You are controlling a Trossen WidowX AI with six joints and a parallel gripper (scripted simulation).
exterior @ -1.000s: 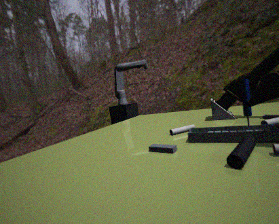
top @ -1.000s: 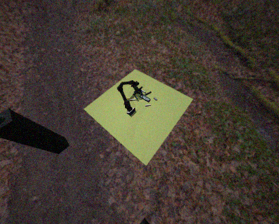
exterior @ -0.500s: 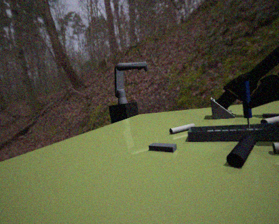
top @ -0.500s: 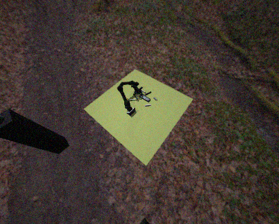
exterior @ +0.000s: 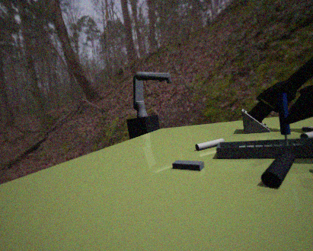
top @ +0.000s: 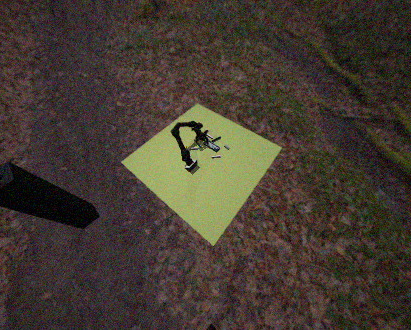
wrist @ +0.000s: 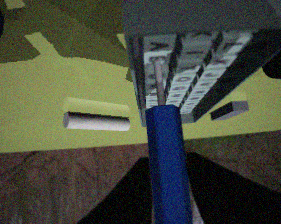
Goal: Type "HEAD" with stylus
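The dark cylinder lies 14 cm ahead of my gripper tip, 6 cm below it and 2 cm to the right of it. Round my gripper tip: grey block 18 cm to the right, 13 cm ahead, 6 cm below; then blue stylus 1 cm below.
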